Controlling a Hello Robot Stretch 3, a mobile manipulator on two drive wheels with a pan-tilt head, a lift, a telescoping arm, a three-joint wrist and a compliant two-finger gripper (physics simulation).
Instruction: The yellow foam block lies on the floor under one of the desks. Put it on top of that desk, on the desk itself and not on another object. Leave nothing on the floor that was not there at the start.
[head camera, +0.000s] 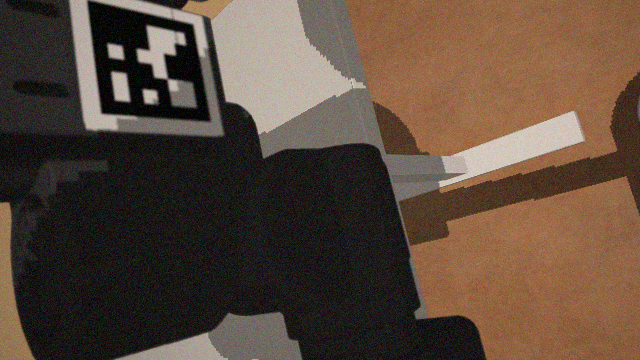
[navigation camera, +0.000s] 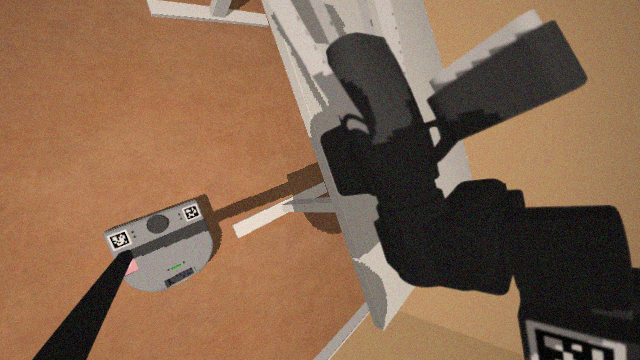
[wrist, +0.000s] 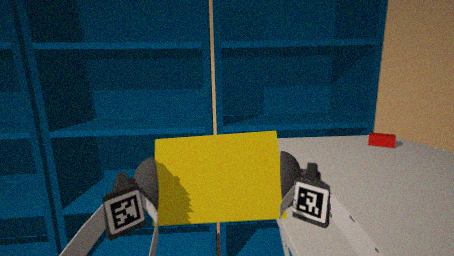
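Observation:
My gripper is shut on the yellow foam block, with one rounded fingertip against each side in the wrist view. The grey-white desk top lies to the right of the block in the wrist view, seen from above. In the head and navigation views my dark arm and wrist hang over the desk top and hide much of it. The fingers and the block cannot be made out in those two views. How high the block is above the desk top is unclear.
A small red block sits on the light top at the right of the wrist view. Blue shelves stand ahead. A tan wall runs along the desk. A white desk foot lies near my base.

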